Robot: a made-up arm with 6 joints. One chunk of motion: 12 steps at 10 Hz.
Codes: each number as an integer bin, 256 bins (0 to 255) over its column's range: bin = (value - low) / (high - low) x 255, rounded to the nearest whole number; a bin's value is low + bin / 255 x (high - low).
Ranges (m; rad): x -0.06..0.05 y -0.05..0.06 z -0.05..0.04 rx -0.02..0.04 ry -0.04..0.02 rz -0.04..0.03
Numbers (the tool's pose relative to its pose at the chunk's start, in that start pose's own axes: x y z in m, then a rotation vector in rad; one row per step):
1: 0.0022 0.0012 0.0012 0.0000 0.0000 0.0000
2: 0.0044 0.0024 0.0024 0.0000 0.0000 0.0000
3: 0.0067 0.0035 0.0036 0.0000 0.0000 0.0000
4: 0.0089 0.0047 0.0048 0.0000 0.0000 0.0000
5: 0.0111 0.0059 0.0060 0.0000 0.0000 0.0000
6: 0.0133 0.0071 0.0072 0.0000 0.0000 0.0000
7: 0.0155 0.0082 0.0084 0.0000 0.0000 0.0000
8: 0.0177 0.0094 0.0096 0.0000 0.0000 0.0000
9: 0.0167 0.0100 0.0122 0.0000 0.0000 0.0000
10: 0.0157 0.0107 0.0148 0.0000 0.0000 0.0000
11: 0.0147 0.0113 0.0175 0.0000 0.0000 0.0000
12: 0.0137 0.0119 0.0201 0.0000 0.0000 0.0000
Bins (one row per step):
1: 144 119 145 85 170 146
2: 149 121 148 85 170 146
3: 155 124 152 85 170 146
4: 160 127 155 85 170 146
5: 165 130 159 85 170 146
6: 170 132 162 85 170 146
7: 175 135 165 85 170 146
8: 180 138 169 85 170 146
9: 178 139 176 85 170 146
10: 175 141 184 85 170 146
11: 173 142 191 85 170 146
12: 171 143 199 85 170 146

